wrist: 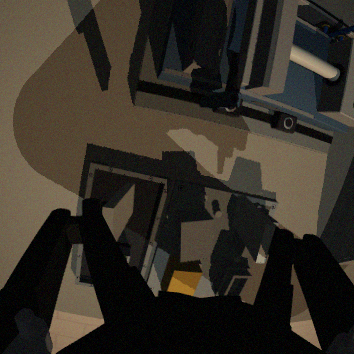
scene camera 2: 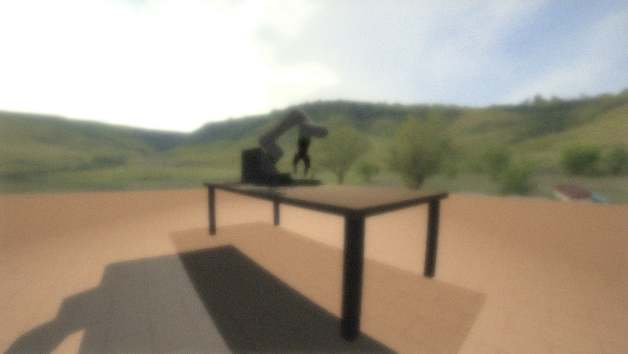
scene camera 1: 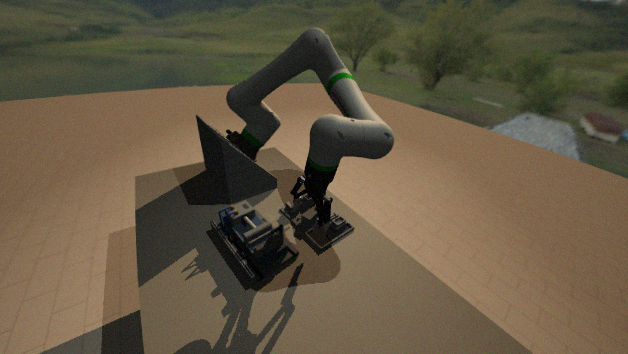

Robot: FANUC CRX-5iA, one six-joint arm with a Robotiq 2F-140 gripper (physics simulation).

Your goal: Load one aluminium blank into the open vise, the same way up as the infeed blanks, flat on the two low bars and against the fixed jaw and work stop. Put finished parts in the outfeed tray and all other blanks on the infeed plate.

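Seen in the pictures: gripper, fingertip midpoint: [wrist: 184, 203] [scene camera 2: 299, 175] [scene camera 1: 305, 219]; arm's base, origin of the base link: [scene camera 1: 242, 151].
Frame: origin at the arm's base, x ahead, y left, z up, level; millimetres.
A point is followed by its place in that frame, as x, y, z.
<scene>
My gripper [scene camera 1: 308, 214] @[496, -18, -83] [scene camera 2: 301, 171] @[496, -18, -83] [wrist: 184, 203] @[496, -18, -83] is open and empty, pointing down above the infeed plate [wrist: 272, 203] @[333, -5, -154] and the near side of the outfeed tray [scene camera 1: 320, 250] @[599, -30, -159] [wrist: 125, 173] @[556, -21, -150]. A grey block [scene camera 1: 301, 202] @[384, 65, -116] stands on the plate in scene camera 1. In the wrist view an orange-faced block [wrist: 185, 282] @[458, 114, -118] shows low between the fingers; deep shadow blurs the shapes around it. A dark part [scene camera 1: 338, 222] @[560, 115, -136] sits in the tray. The vise [scene camera 1: 257, 231] @[450, -197, -68] [wrist: 275, 45] @[449, -179, -66] stands beside the plate; shadow hides whether its jaw gap holds anything.
The vise base has dark rails and raised metal parts close to the plate. A dark angular stand [scene camera 1: 230, 175] @[159, -143, -13] is beside the arm's base. All stand on the table [scene camera 1: 380, 300] @[856, -26, -162] [scene camera 2: 370, 197] @[1327, -414, -162]. Scene camera 2 is blurred.
</scene>
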